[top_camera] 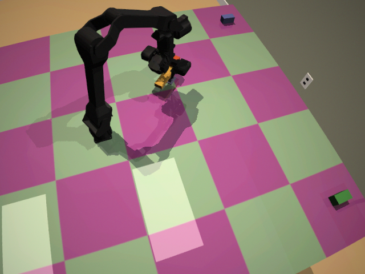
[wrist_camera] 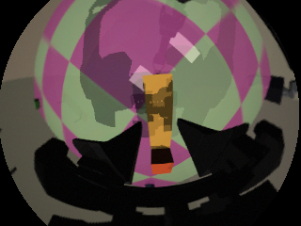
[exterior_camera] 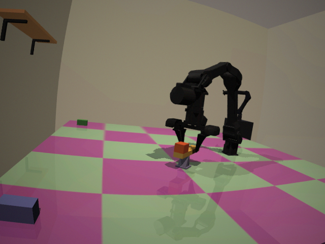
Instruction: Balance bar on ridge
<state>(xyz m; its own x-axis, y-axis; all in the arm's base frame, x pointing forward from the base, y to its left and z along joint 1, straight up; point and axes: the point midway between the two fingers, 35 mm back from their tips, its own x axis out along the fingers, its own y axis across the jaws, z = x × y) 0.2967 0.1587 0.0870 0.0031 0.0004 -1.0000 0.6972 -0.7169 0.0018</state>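
The bar is 30 mm ahead of my gripper tip, 30 mm to the left of it and 10 mm above it. From my gripper tip the other things lie so: green block (440 mm ahead, 660 mm to the right, 40 mm below); then blue block (440 mm ahead, 340 mm to the left, 40 mm below).
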